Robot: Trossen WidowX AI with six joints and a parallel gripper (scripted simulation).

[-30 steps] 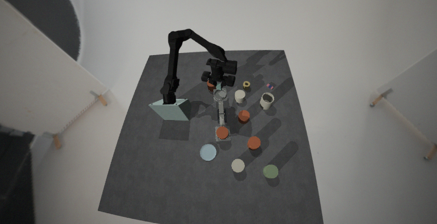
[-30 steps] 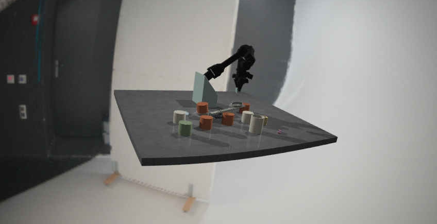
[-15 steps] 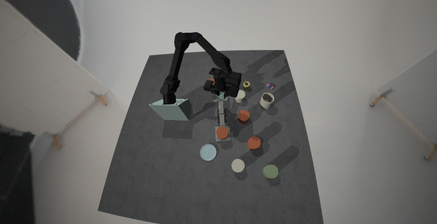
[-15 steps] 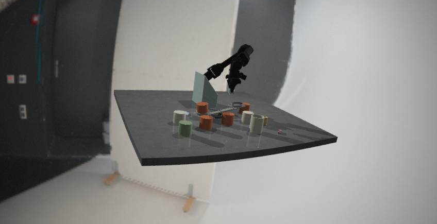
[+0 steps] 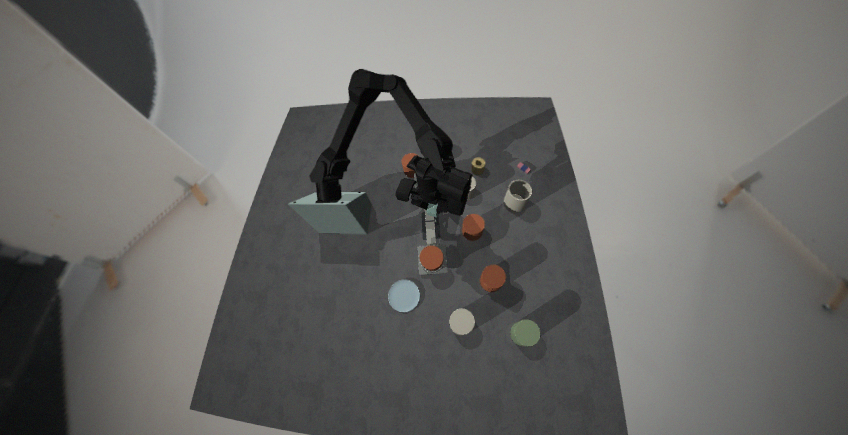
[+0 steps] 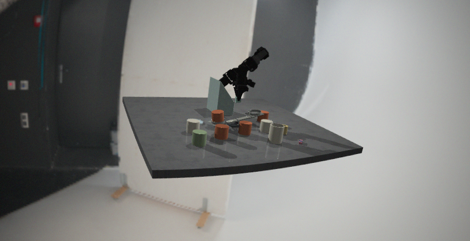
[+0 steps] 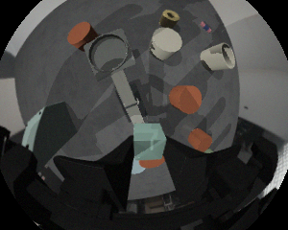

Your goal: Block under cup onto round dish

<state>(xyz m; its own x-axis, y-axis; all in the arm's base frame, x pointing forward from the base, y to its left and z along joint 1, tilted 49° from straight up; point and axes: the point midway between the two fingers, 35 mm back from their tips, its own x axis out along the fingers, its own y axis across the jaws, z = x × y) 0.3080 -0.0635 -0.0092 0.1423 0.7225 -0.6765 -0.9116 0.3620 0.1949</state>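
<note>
My gripper tip is 120 mm past the pale blue round dish, 210 mm to the left of it and 160 mm above it. From my gripper tip the other things lie so: orange cup 70 mm behind, 280 mm to the left, 120 mm below; then cream cup 290 mm ahead, 80 mm to the left, 120 mm below; then pale green block 10 mm above.
</note>
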